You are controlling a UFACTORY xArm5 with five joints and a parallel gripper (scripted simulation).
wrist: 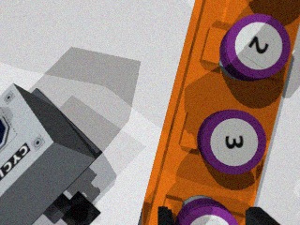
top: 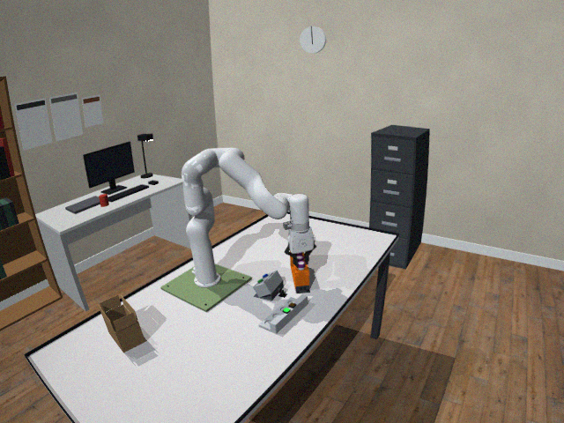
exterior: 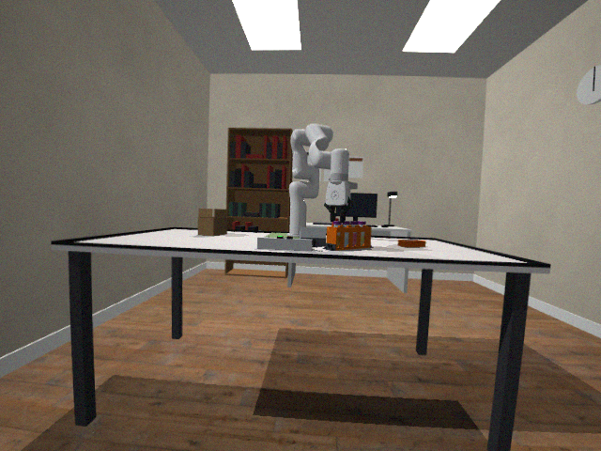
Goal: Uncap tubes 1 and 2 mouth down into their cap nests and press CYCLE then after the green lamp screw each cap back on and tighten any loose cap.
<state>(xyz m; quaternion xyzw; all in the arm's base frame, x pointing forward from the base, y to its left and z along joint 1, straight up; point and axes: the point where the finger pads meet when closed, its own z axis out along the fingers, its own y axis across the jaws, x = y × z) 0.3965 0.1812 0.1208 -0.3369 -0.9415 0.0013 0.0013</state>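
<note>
Right now the cap 4 is 2 cm below my hand. The rest, counted from my hand: purple cap marked 2 (6 cm behind, 8 cm to the left, 2 cm below); then purple cap marked 1 (9 cm behind, 13 cm to the left, 2 cm below); then blue cycle key (13 cm behind, 8 cm to the right, 7 cm below).
</note>
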